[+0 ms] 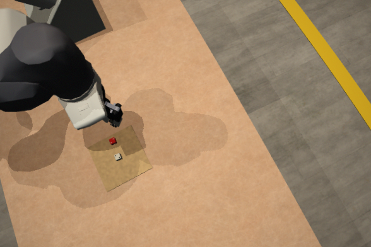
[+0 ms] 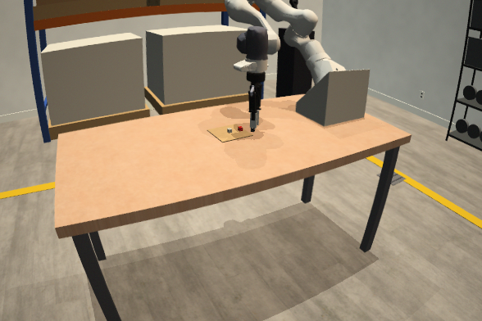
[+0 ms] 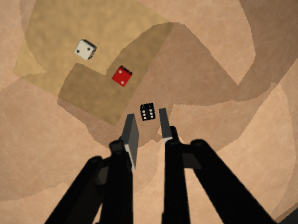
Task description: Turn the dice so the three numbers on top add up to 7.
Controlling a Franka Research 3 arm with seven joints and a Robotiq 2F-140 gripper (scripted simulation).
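Now: hand 5 cm above the black die. From my hand the other things lie so: red die (5 cm ahead, 3 cm to the right, 4 cm below); tan mat (10 cm ahead, 4 cm to the right, 5 cm below); white die (10 cm ahead, 4 cm to the right, 4 cm below).
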